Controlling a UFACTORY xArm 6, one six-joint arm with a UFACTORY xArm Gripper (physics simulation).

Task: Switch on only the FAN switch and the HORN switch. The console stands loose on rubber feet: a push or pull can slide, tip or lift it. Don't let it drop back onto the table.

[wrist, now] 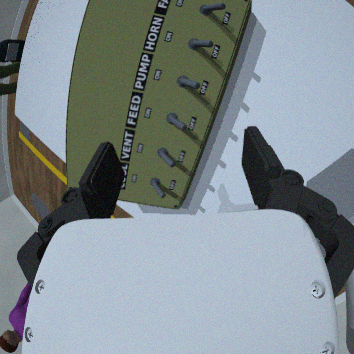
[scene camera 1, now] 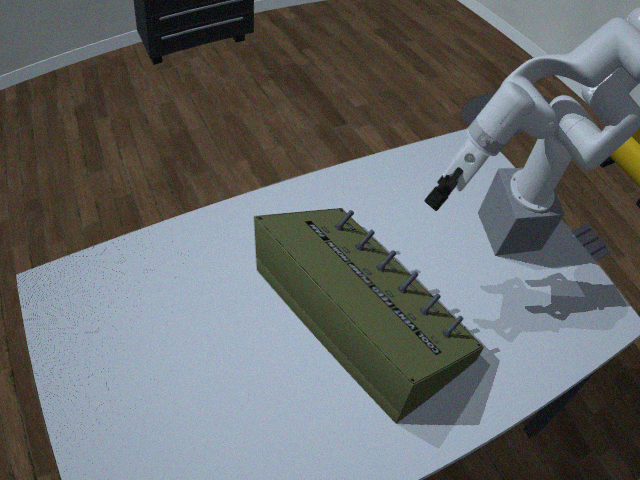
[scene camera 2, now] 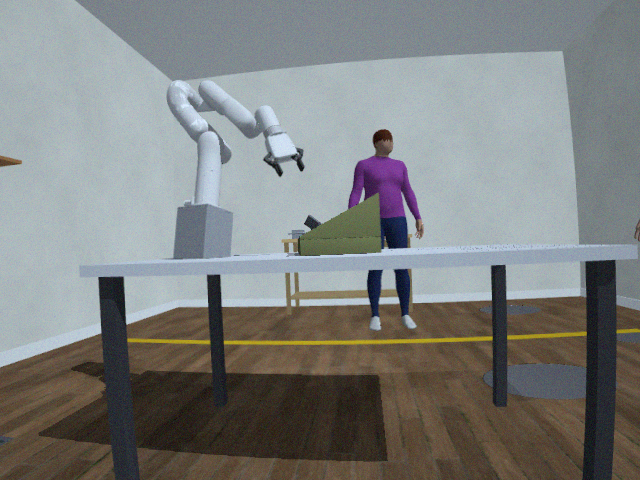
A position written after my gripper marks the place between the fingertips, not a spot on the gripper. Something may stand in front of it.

Note:
I see my gripper (scene camera 1: 436, 196) and an olive console (scene camera 1: 401, 354).
The olive console also shows in the wrist view (wrist: 124, 85) and in scene camera 2 (scene camera 2: 357, 230). My gripper also shows in the wrist view (wrist: 178, 150) and in scene camera 2 (scene camera 2: 292, 172).

